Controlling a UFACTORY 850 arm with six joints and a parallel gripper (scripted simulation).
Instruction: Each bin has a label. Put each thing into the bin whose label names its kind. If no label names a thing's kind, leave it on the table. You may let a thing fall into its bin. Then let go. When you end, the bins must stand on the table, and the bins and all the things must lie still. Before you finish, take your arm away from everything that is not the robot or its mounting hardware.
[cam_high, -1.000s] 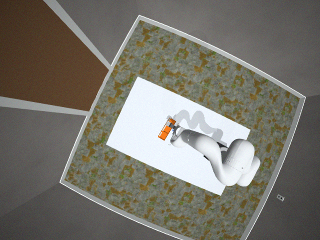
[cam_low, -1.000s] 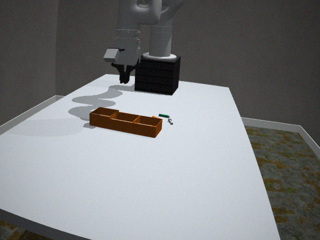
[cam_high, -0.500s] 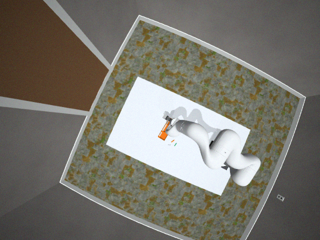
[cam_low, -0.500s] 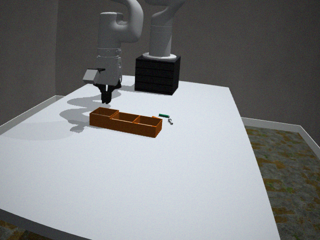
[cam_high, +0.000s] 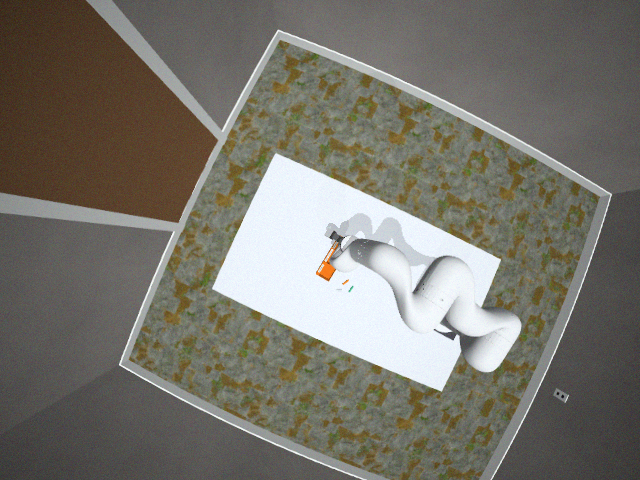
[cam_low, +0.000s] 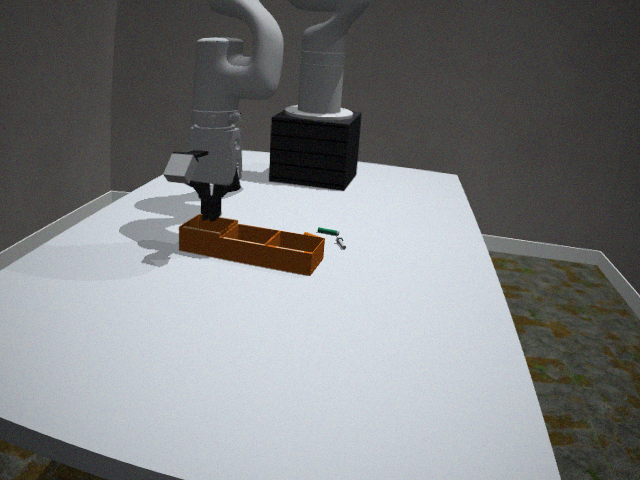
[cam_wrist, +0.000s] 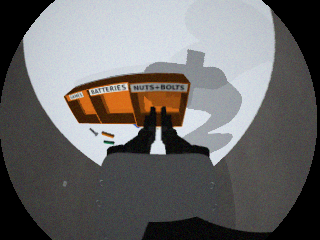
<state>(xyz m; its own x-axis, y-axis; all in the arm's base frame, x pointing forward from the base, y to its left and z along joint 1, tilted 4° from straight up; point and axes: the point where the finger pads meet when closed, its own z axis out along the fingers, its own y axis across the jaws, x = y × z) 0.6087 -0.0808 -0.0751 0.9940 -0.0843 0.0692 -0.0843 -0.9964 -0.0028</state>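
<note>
Right now the three joined orange bins is 8 cm to the left of my hand, 5 cm below it and 1 cm ahead of it. From my hand the other things lie so: pale dotted tile 8 cm behind, 7 cm below, 1 cm to the right; then orange stick 18 cm to the left, 11 cm behind, 7 cm below; then blue USB stick 7 cm below, 7 cm behind, 6 cm to the left.
</note>
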